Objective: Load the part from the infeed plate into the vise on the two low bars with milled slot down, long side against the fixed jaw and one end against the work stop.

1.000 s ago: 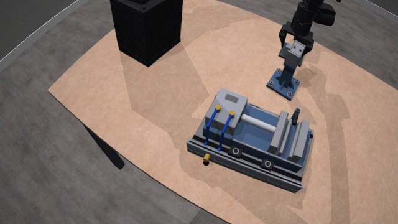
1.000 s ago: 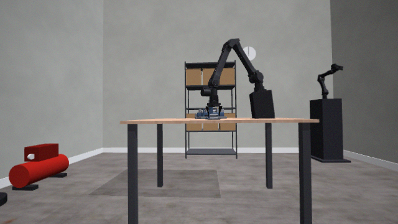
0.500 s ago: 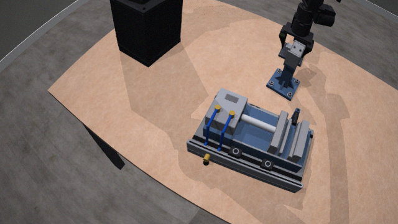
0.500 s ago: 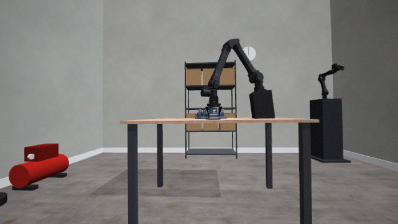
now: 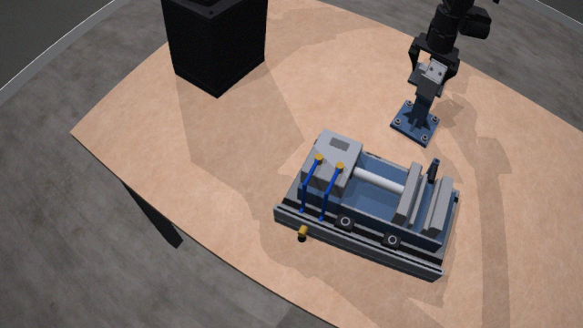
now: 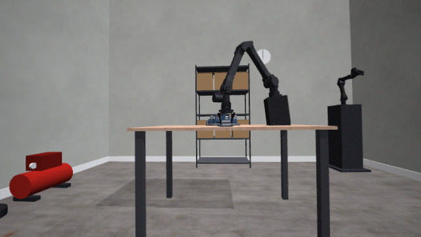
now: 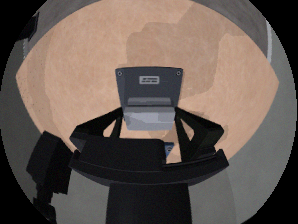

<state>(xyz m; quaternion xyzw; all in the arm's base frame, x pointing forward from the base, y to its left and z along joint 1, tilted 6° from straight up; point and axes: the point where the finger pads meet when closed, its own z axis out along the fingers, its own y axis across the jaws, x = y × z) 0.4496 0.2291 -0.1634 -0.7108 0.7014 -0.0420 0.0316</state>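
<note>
Now: hand 10 mm to the right of the grey part. Also, from my hand: grey plate (10 mm to the left, 20 mm below); blue vise bed (10 mm ahead, 370 mm to the right, 10 mm above); work stop (80 mm ahead, 320 mm to the right, 60 mm above).
</note>
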